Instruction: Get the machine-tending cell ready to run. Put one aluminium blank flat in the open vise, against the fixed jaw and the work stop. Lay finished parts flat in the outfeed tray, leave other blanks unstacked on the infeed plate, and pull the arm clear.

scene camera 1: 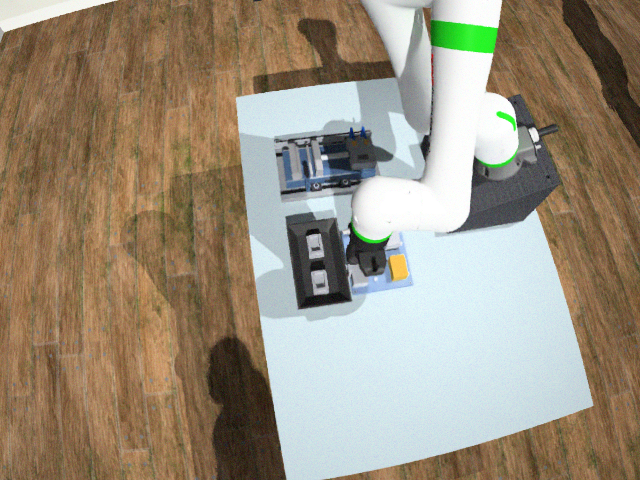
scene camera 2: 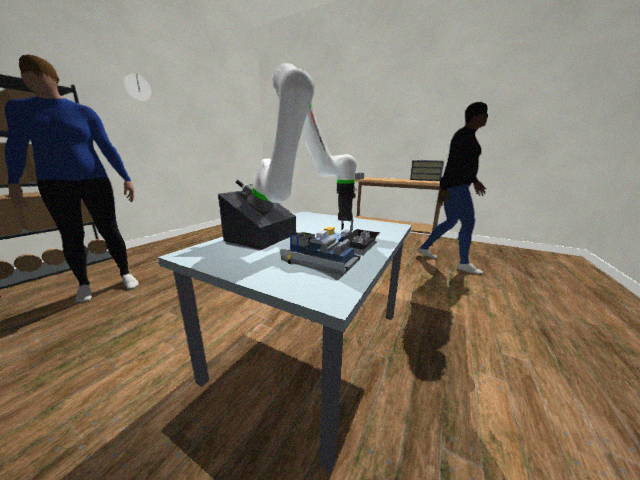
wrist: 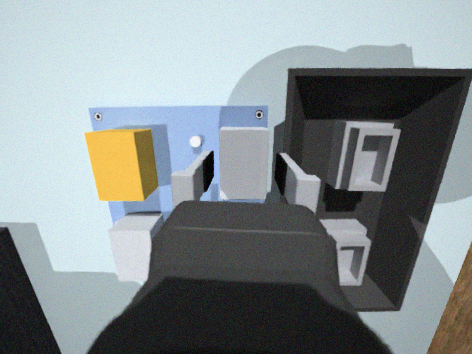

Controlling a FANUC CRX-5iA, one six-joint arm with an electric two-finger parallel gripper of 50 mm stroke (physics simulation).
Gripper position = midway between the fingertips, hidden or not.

Note:
I see my gripper (wrist: 244,164), a yellow block (wrist: 123,162), a dark outfeed tray (scene camera 1: 333,262) and a blue infeed plate (scene camera 1: 384,282).
The dark outfeed tray is seen too in the wrist view (wrist: 422,102). The blue infeed plate also shows in the wrist view (wrist: 172,128).

